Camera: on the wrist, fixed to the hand. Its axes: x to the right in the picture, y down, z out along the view.
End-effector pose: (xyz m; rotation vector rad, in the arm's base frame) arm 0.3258 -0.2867 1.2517 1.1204 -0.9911 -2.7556
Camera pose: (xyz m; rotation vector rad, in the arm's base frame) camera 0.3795 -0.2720 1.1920 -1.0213 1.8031 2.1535
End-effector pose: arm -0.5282 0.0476 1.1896 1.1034 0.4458 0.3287
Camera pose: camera -0.5605 0.0664 1.1171 1.7751 0.5636 0.2699
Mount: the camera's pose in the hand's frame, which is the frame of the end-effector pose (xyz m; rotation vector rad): -0.0060 -0.0569 -0.0582 0.6727 0.0341 0.0772
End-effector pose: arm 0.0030 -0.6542 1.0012 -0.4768 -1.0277 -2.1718
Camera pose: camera -0.0354 -0.6711 0.9312 -0.1550 -1.5923 -1.6218
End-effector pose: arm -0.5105 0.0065 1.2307 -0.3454 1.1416 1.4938
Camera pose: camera -0.4805 -0.0513 1.1815 0.1390 1.6163 1.0849
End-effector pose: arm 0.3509 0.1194 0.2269 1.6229 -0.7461 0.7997
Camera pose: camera 0.3872 0.1870 0.1990 2.1732 -0.5415 1.2173
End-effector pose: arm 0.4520 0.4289 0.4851 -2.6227 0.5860 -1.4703
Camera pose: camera 0.4170 0.4904 0.5258 -2.0325 0.1438 -1.3787
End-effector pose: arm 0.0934 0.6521 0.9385 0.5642 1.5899 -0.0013
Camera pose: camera 0.0188 0.6196 0.9320 1.1484 1.5865 -0.4851
